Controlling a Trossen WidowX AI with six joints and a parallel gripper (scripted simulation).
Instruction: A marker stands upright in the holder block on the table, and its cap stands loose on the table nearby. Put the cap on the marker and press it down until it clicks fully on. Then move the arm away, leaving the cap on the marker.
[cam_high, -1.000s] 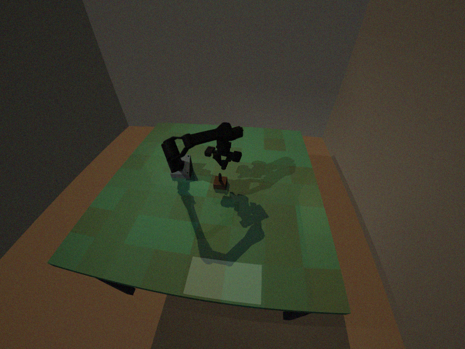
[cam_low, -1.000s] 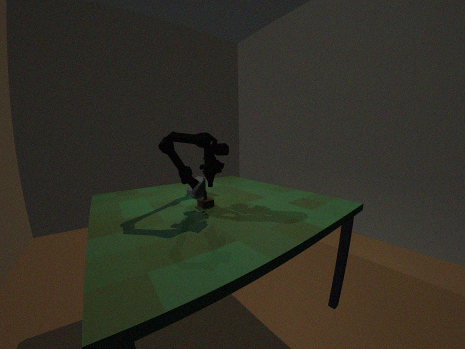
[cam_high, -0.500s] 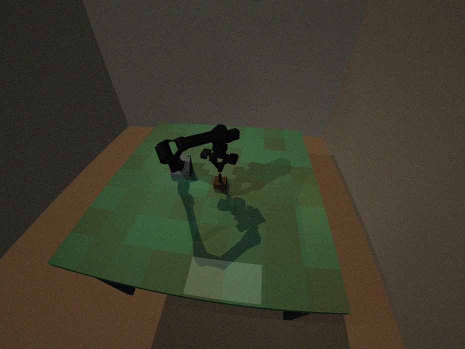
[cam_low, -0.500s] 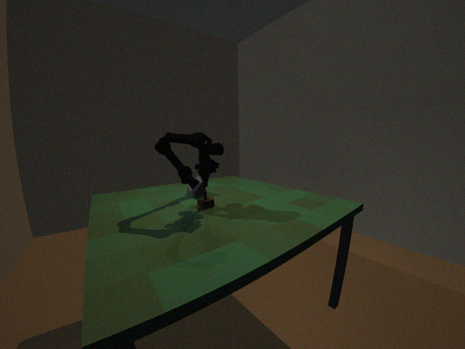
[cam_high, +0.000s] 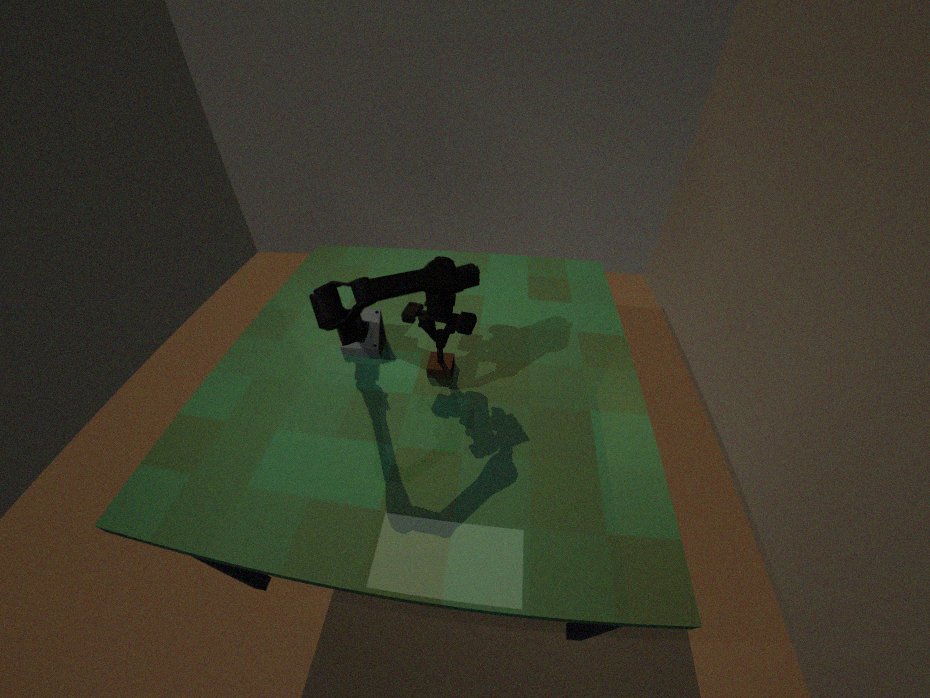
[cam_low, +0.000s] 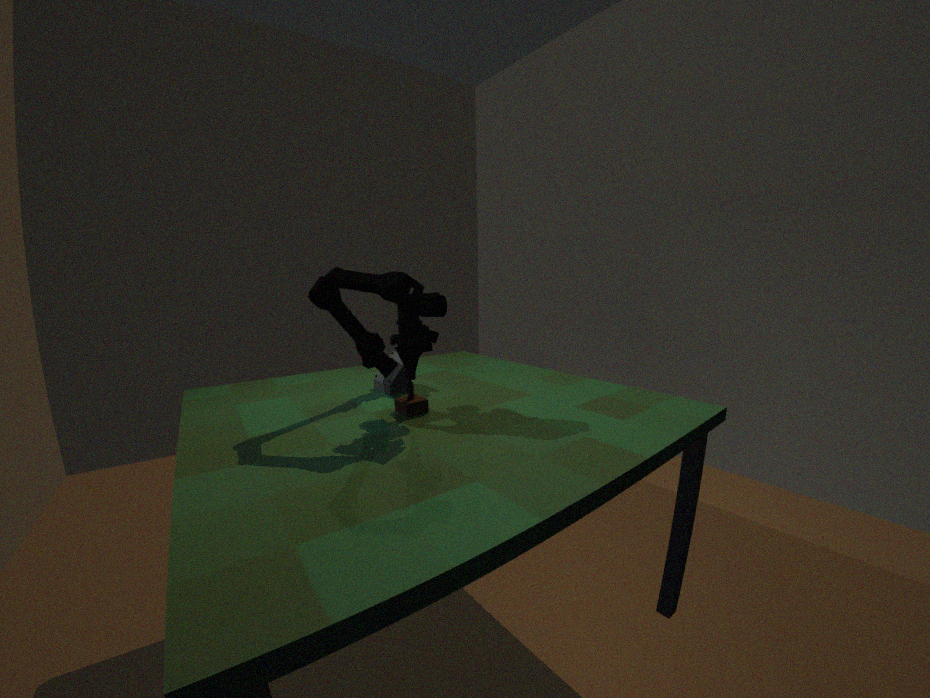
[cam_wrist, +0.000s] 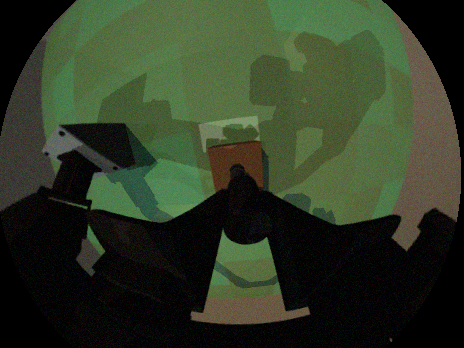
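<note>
Right now my gripper tip is 10 mm below the dark cap. Also, from my gripper tip: holder block 90 mm below.
</note>
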